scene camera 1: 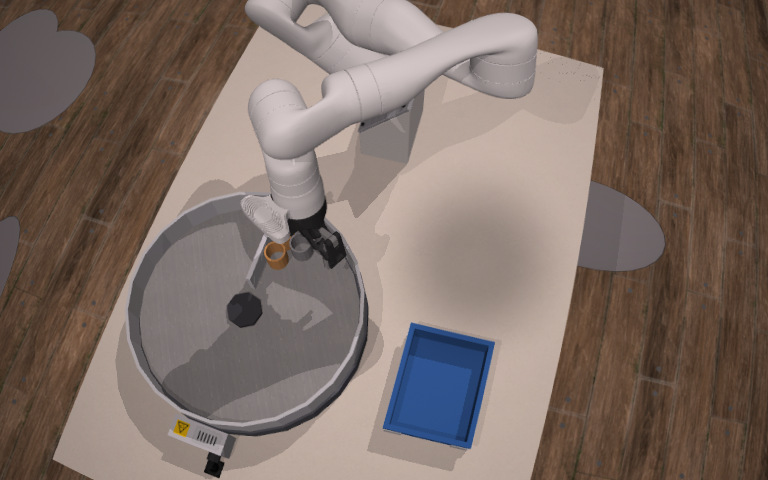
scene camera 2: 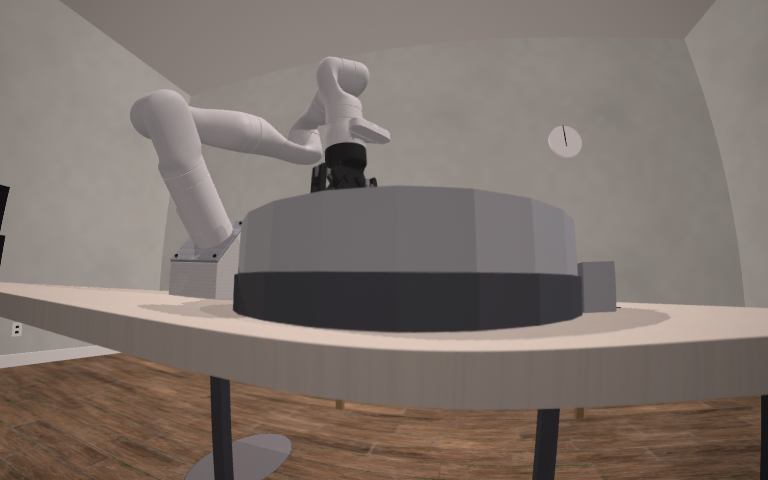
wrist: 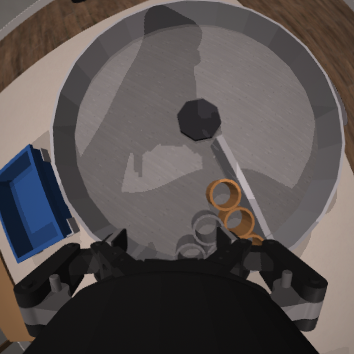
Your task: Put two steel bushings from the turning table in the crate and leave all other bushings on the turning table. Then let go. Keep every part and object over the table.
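Frame: origin at the arm's base, x back, y right, z up, level; centimetres.
Seen in the pictures: gripper, fingertip midpoint: (scene camera 1: 311, 248) (wrist: 171, 237); arm's base, origin of the base link: (scene camera 2: 214, 235).
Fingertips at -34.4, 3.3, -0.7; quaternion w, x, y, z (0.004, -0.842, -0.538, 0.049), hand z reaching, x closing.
Pixels of each thing's top centre, then the offset from my fingertips to it, as dx, dy, dz. "spot": a spot on its surface instead.
- blue crate, middle of its top: (scene camera 1: 440, 384) (wrist: 18, 205) -13.5, -26.6, -8.2
- raised divider, surface spot: (wrist: 245, 182) spot: -1.2, +9.7, -3.2
- dark hub, middle of its top: (wrist: 198, 117) (scene camera 1: 243, 309) -11.7, +9.3, -7.1
- box with a warning label, surface spot: (scene camera 1: 201, 436) spot: -35.1, +8.0, -7.4
- small black device, surface spot: (scene camera 1: 213, 465) spot: -39.0, +5.4, -11.0
My gripper (scene camera 1: 334, 253) (wrist: 171, 237) is open and empty, over the turning table's near-arm side, by the rim. In the wrist view a grey steel bushing (wrist: 196, 229) stands by the right fingertip, and a second grey bushing (wrist: 180, 250) is partly hidden by the gripper. Orange bushings (scene camera 1: 277, 264) (wrist: 212, 199) stand in a row along the divider. One grey bushing (scene camera 1: 302, 256) shows beside the gripper in scene camera 1. The turning table (scene camera 1: 186, 271) (scene camera 2: 396, 232) (wrist: 265, 90) hides its contents in scene camera 2. The blue crate (scene camera 1: 483, 390) (wrist: 45, 182) is empty.
A raised divider (scene camera 1: 257, 266) (wrist: 245, 182) runs from the dark hub (scene camera 1: 244, 309) (wrist: 199, 119) to the high rim. A box with a warning label (scene camera 1: 201, 436) and a small black device (scene camera 1: 213, 465) sit outside the rim. The crate stands apart from the turning table.
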